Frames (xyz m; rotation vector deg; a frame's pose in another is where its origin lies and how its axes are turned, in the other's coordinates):
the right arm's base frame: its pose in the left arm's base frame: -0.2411 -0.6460 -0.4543 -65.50 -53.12 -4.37
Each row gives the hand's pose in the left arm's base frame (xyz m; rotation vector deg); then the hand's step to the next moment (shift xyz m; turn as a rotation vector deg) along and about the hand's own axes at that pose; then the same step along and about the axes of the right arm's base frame.
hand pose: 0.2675 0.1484 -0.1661 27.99 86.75 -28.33
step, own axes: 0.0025 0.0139 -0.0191 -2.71 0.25 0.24
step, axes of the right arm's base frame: 0.0024 0.0085 0.0220 2.04 -1.81 0.12
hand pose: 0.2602 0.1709 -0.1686 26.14 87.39 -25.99
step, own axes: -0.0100 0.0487 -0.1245 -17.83 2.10 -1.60
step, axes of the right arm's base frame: -0.0002 0.0037 0.1340 12.73 -12.14 3.93
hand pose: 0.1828 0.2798 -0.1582 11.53 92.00 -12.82
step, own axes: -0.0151 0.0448 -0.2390 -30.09 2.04 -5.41
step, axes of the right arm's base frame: -0.0815 -0.0767 0.2164 19.36 -22.41 7.85
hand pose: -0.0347 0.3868 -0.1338 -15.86 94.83 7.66
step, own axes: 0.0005 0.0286 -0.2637 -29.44 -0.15 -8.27
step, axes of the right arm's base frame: -0.1656 -0.1647 0.1257 16.69 -24.69 6.83
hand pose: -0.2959 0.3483 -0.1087 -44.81 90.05 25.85
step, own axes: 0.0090 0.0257 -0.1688 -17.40 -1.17 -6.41
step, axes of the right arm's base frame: -0.1174 -0.1243 0.0026 9.24 -15.87 2.83
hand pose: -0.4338 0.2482 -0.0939 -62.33 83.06 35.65
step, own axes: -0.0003 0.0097 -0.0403 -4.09 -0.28 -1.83
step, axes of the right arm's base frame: -0.0252 -0.0320 -0.0078 2.01 -3.98 0.53
